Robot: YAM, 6 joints.
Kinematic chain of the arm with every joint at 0, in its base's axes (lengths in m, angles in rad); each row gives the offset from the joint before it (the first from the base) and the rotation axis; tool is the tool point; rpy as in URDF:
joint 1: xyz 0 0 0.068 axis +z
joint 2: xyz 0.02 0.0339 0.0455 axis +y
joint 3: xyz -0.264 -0.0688 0 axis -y
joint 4: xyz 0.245 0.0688 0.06 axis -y
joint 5: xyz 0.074 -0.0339 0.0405 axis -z
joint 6: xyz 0.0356 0 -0.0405 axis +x
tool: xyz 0 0 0 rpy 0 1.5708 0
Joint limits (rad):
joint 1: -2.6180..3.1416
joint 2: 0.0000..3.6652
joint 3: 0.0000..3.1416
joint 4: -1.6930..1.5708
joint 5: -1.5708..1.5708
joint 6: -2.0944..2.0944
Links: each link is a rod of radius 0.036 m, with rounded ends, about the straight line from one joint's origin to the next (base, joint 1, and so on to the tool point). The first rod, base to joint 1, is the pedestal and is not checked.
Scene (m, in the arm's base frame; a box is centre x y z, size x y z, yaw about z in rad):
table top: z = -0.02
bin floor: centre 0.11 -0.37 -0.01 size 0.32 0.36 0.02 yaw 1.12
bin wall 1: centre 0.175 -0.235 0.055 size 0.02 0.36 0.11 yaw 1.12
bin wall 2: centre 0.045 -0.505 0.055 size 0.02 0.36 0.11 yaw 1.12
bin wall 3: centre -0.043 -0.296 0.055 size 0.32 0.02 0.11 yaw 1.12
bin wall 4: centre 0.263 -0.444 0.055 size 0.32 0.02 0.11 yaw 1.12
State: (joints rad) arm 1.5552 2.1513 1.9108 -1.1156 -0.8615 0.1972
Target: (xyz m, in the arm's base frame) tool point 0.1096 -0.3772 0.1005
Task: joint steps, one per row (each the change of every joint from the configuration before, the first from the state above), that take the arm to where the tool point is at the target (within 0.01 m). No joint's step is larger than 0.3 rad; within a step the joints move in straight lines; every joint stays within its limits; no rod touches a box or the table.
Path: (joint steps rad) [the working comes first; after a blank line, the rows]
Joints at the target: -1.3417 2.3122 1.6191 -1.2033 -0.6331 0.1972
Straight joint move there: touches bin wall 1, bin wall 4.

1: -0.2797 -0.0513 0.0073 -0.0458 0.0633 -0.0225
2: -0.2796 -0.0514 0.0074 -0.0458 0.0634 -0.0226
3: -0.2797 -0.0513 0.0073 -0.0459 0.0633 -0.0225
4: -0.2797 -0.0514 0.0074 -0.0458 0.0633 -0.0225
5: -0.2796 -0.0513 0.0073 -0.0458 0.0634 -0.0225
6: -0.2797 -0.0514 0.0073 -0.0458 0.0633 -0.0226
7: -0.2797 -0.0513 0.0074 -0.0458 0.0633 -0.0225
8: -0.2348 0.1301 -0.0858 0.0582 -0.0537 0.0394
9: -0.2348 0.1300 -0.0858 0.0583 -0.0537 0.0395
10: -0.2348 0.1301 -0.0858 0.0583 -0.0537 0.0394
11: -0.2348 0.1301 -0.0857 0.0582 -0.0538 0.0394

